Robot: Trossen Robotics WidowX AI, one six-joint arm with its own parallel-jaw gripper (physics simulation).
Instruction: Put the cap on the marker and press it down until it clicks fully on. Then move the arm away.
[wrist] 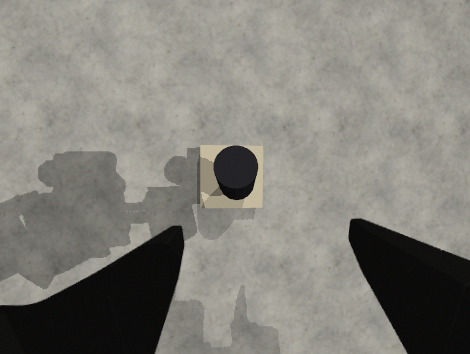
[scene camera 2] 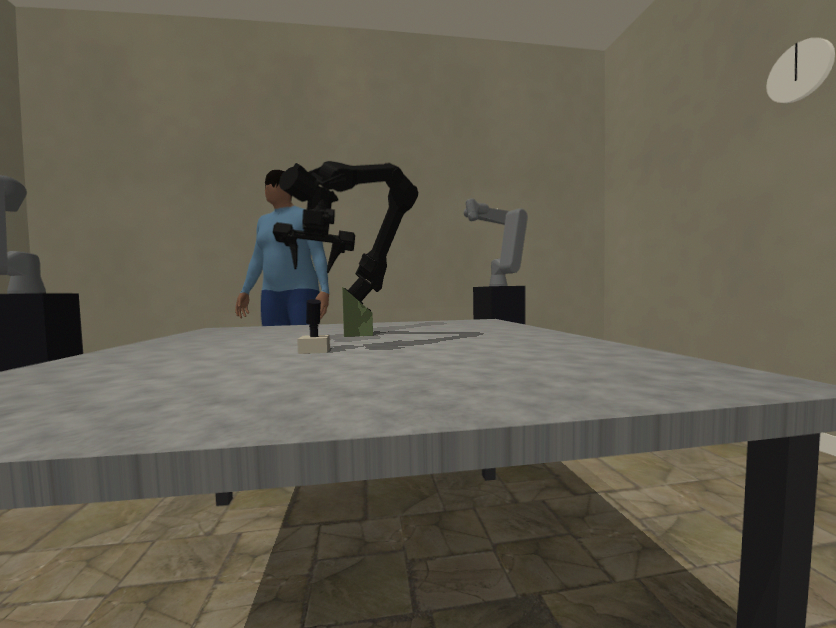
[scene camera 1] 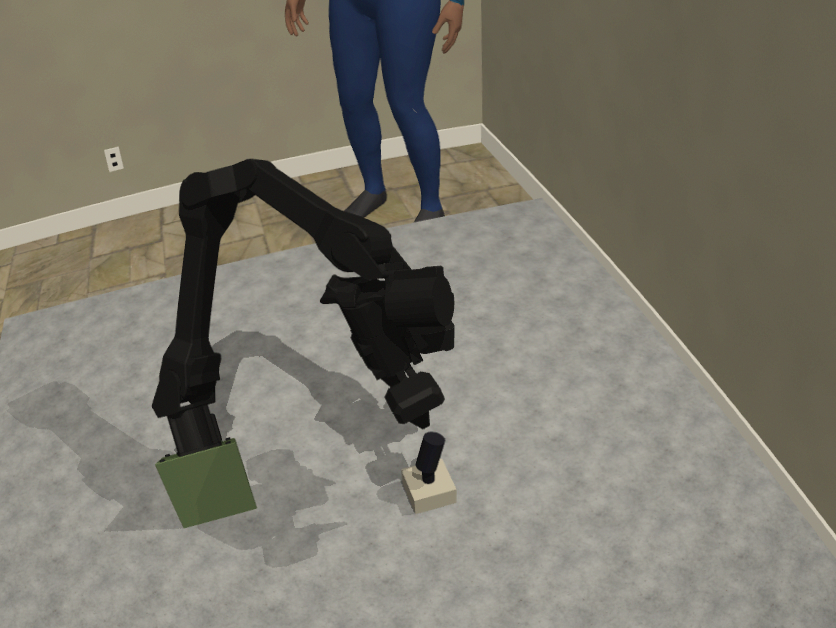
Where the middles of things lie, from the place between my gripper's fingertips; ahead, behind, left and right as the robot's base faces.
Labels:
Right now my hand is 2 cm short of the cap [scene camera 1: 432, 444] and 10 cm above it. Round my hand: beige block [scene camera 1: 442, 492]: 1 cm ahead, 17 cm below.

